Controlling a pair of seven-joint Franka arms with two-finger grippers.
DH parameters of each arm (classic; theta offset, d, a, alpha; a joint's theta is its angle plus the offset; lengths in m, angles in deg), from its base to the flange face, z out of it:
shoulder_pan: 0 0.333 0 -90
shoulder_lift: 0 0 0 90
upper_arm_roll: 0 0.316 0.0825 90
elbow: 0 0 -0.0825 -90
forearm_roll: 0 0.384 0 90
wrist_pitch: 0 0 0.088 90
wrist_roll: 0 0.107 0 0
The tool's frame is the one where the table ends.
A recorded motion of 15 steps. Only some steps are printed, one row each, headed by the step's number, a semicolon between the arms.
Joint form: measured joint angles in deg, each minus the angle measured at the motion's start. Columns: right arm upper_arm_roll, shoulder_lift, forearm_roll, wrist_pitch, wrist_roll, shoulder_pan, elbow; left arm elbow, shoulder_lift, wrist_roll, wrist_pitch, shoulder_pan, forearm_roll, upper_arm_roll.
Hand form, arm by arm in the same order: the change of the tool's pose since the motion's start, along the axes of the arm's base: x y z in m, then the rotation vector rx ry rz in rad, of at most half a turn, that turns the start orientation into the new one. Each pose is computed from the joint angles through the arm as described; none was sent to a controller.
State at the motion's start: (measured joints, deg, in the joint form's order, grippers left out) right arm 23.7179 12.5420 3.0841 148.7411 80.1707 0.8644 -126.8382; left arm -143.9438 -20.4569 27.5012 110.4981 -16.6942 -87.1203 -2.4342
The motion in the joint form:
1: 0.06 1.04 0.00 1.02 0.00 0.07 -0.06; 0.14 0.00 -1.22 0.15 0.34 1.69 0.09
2: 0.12 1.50 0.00 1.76 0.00 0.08 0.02; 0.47 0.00 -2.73 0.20 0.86 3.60 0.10
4: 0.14 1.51 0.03 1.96 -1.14 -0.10 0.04; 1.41 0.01 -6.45 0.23 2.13 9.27 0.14
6: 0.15 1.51 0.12 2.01 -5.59 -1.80 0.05; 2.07 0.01 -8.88 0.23 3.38 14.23 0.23
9: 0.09 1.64 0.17 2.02 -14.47 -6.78 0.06; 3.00 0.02 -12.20 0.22 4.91 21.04 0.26
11: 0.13 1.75 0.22 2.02 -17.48 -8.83 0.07; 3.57 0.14 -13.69 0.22 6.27 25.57 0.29
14: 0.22 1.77 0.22 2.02 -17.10 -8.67 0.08; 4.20 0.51 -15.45 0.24 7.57 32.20 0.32
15: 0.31 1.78 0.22 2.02 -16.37 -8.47 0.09; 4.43 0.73 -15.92 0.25 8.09 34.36 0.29
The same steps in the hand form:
1: 0.0001 0.0014 -0.0080 0.0061 0.0027 0.0001; 0.0013 0.0035 -0.0006 0.0245 0.0100 -0.0012
2: 0.0011 0.0024 -0.0102 0.0115 -0.0024 -0.0005; 0.0033 0.0074 0.0001 0.0511 0.0211 -0.0021
4: 0.0022 0.0011 -0.0097 0.0109 -0.0093 0.0152; 0.0080 0.0174 0.0020 0.1305 0.0423 -0.0106
6: 0.0090 -0.0143 -0.0096 0.0023 -0.0241 0.0601; 0.0121 0.0282 0.0025 0.2011 0.0504 -0.0151
9: 0.0261 -0.0613 -0.0107 -0.0187 -0.0493 0.1227; 0.0170 0.0420 0.0034 0.3009 0.0610 -0.0205
11: 0.0318 -0.0805 -0.0116 -0.0255 -0.0562 0.1381; 0.0212 0.0542 0.0029 0.3679 0.0606 -0.0199
14: 0.0312 -0.0781 -0.0116 -0.0240 -0.0550 0.1359; 0.0252 0.0679 -0.0006 0.4686 0.0586 -0.0324
15: 0.0304 -0.0753 -0.0116 -0.0217 -0.0529 0.1285; 0.0269 0.0729 -0.0022 0.5018 0.0579 -0.0360

